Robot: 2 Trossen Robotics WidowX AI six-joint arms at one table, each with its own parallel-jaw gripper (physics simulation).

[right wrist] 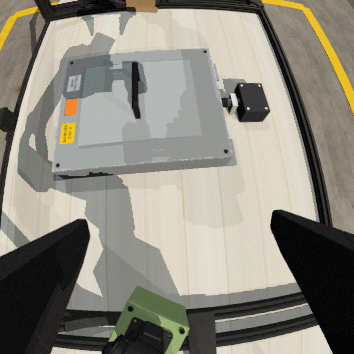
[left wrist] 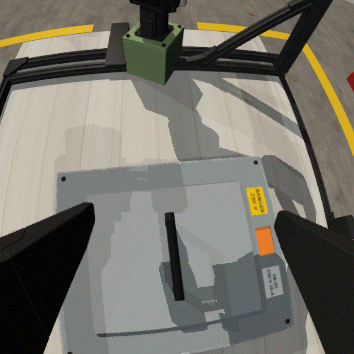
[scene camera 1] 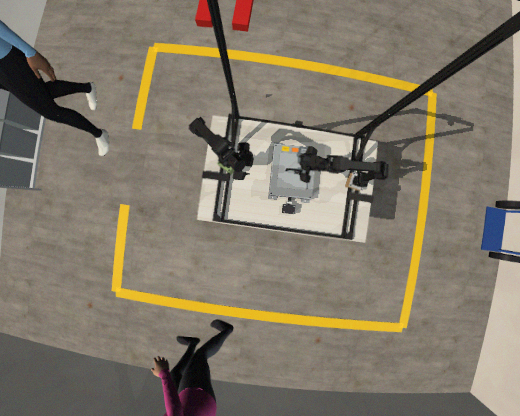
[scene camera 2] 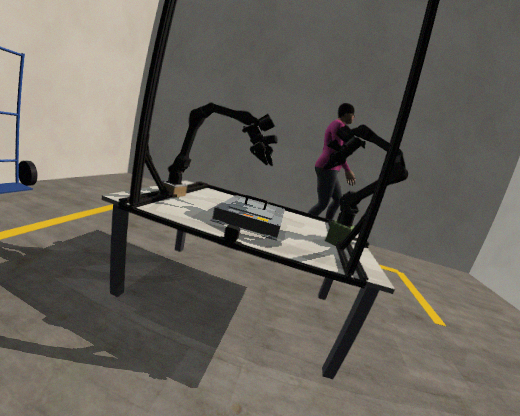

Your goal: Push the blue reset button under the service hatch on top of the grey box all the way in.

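The grey box (scene camera 1: 295, 193) (scene camera 2: 245, 220) (left wrist: 215, 171) (right wrist: 212, 120) stands on the table. Its hatch (left wrist: 130, 240) (right wrist: 175, 90) lies flat and shut on top, with a black bar handle (left wrist: 175, 265) (right wrist: 135, 95). The blue reset button does not show; the area under the hatch is hidden. My left gripper (scene camera 2: 268, 161) (left wrist: 187, 216) is open and empty, high above the box, with its fingers spread in the left wrist view. My right gripper (scene camera 2: 332, 164) (right wrist: 180, 224) is open and empty, raised on the other arm's side, well away from the box.
A black cube (scene camera 1: 289, 208) (right wrist: 252, 102) stands beside the box, by a short connector. A green block (left wrist: 147, 57) (right wrist: 160, 310) carries the right arm's base. Black frame bars border the table. A yellow label (left wrist: 257, 201) and an orange label (left wrist: 265, 241) mark the box's edge.
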